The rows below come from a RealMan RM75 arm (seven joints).
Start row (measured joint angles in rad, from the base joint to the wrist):
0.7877 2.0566 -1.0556 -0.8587 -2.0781 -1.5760 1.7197
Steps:
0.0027 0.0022 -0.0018 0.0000 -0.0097 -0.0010 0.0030
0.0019 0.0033 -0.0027 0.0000 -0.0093 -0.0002 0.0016
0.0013 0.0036 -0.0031 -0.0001 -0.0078 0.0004 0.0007
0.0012 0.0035 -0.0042 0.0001 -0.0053 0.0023 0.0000
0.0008 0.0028 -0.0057 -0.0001 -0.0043 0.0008 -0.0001
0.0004 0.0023 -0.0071 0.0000 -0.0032 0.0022 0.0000
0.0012 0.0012 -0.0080 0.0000 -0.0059 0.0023 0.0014
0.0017 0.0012 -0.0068 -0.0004 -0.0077 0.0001 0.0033
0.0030 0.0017 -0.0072 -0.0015 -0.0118 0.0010 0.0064
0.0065 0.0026 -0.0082 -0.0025 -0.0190 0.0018 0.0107
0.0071 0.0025 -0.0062 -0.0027 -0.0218 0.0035 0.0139
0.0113 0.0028 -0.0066 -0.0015 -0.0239 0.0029 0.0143
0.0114 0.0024 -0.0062 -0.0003 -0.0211 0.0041 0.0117
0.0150 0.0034 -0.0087 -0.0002 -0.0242 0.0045 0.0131
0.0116 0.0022 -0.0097 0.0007 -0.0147 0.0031 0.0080
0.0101 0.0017 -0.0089 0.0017 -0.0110 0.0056 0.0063
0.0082 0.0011 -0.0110 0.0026 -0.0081 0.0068 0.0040
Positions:
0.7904 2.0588 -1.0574 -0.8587 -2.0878 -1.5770 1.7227
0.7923 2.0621 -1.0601 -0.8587 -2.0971 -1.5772 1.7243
0.7936 2.0657 -1.0632 -0.8588 -2.1049 -1.5768 1.7250
0.7948 2.0692 -1.0674 -0.8587 -2.1102 -1.5745 1.7250
0.7956 2.0720 -1.0731 -0.8588 -2.1145 -1.5737 1.7249
0.7960 2.0743 -1.0802 -0.8588 -2.1177 -1.5715 1.7249
0.7972 2.0755 -1.0882 -0.8588 -2.1236 -1.5692 1.7263
0.7989 2.0767 -1.0950 -0.8592 -2.1313 -1.5691 1.7296
0.8019 2.0784 -1.1022 -0.8607 -2.1431 -1.5681 1.7360
0.8084 2.0810 -1.1104 -0.8632 -2.1621 -1.5663 1.7467
0.8155 2.0835 -1.1166 -0.8659 -2.1839 -1.5628 1.7606
0.8268 2.0863 -1.1232 -0.8674 -2.2078 -1.5599 1.7749
0.8382 2.0887 -1.1294 -0.8677 -2.2289 -1.5558 1.7866
0.8532 2.0921 -1.1381 -0.8679 -2.2531 -1.5513 1.7997
0.8648 2.0943 -1.1478 -0.8672 -2.2678 -1.5482 1.8077
0.8749 2.0960 -1.1567 -0.8655 -2.2788 -1.5426 1.8140
0.8831 2.0971 -1.1677 -0.8629 -2.2869 -1.5358 1.8180

